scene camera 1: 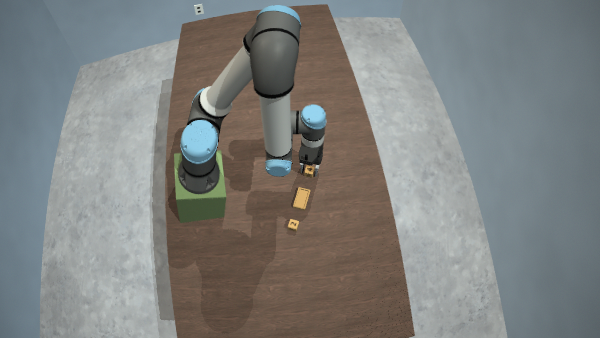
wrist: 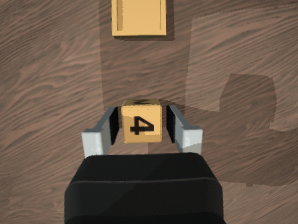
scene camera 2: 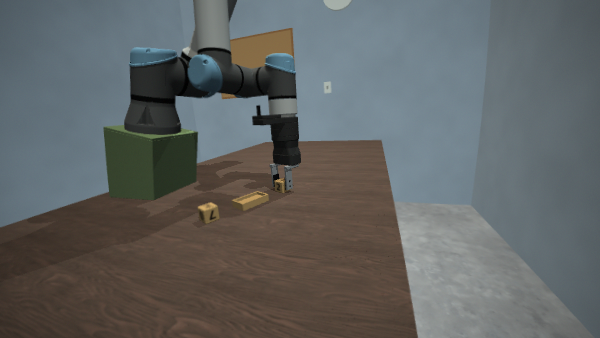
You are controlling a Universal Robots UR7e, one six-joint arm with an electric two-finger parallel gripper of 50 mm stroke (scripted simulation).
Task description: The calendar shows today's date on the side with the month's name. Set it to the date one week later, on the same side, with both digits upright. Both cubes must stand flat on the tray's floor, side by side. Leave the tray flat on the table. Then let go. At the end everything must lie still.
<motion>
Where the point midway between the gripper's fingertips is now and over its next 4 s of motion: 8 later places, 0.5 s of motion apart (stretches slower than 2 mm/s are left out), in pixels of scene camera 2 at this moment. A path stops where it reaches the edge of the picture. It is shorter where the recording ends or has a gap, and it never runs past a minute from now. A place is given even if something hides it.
My gripper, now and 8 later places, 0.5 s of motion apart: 282,187; 282,182; 280,167; 279,154; 279,152; 265,153; 252,154; 252,157; 253,169
</motion>
